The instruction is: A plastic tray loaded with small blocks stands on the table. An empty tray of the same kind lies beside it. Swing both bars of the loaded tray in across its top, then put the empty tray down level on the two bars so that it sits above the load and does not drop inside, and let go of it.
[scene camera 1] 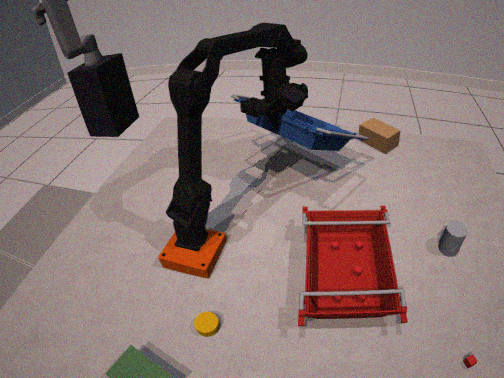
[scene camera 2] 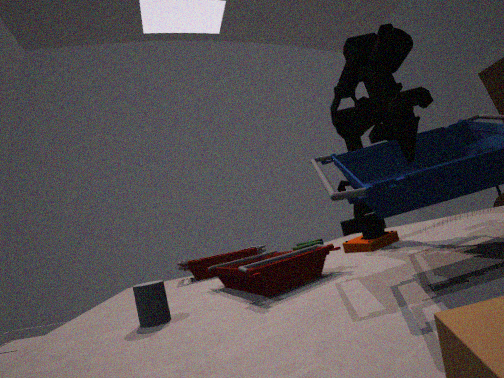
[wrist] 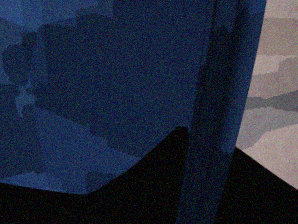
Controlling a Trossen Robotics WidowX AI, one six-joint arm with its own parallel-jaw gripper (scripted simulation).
Labels:
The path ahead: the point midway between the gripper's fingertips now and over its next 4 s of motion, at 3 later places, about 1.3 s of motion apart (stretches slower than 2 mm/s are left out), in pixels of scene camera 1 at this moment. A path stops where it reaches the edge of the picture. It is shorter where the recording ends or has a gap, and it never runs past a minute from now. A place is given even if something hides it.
The gripper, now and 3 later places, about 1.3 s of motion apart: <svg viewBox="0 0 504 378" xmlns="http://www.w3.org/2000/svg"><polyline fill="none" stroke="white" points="277,128 314,150 332,186 329,214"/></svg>

